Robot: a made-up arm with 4 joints.
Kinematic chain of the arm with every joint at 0, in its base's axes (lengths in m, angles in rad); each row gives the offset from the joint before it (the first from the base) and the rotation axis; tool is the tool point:
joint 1: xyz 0 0 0.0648 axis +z
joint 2: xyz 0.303 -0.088 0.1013 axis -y
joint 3: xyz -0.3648 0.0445 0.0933 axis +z
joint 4: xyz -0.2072 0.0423 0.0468 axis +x
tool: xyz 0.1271 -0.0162 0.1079
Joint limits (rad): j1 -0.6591..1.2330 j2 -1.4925..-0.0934 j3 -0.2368..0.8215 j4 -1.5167..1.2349
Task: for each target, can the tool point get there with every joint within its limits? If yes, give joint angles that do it. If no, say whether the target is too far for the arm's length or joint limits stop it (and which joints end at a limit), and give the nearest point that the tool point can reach.
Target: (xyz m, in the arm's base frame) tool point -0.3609 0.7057 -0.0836
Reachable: no: joint limits stop it (at a limit: joint 1, joint 2, joint 4) | nearest point -0.1225 0.1509 0.3750 | short by 0.758 m
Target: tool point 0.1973 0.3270 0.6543
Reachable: yes | joints 0.8434 -1.2420 -0.0558 -0.8101
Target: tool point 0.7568 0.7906 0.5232
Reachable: no: too far | nearest point 0.3610 0.3771 0.6112 | short by 0.579 m
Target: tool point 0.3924 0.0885 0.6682
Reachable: yes | joints 0.3139 -1.2579 0.1921 0.0362
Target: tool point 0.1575 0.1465 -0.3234
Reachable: no: joint limits stop it (at a limit: joint 1, joint 2, joint 3, joint 4) | nearest point 0.0043 0.1489 0.3655 | short by 0.706 m
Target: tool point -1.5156 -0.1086 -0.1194
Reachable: no: too far | nearest point -0.2076 -0.0149 0.3768 | short by 1.402 m
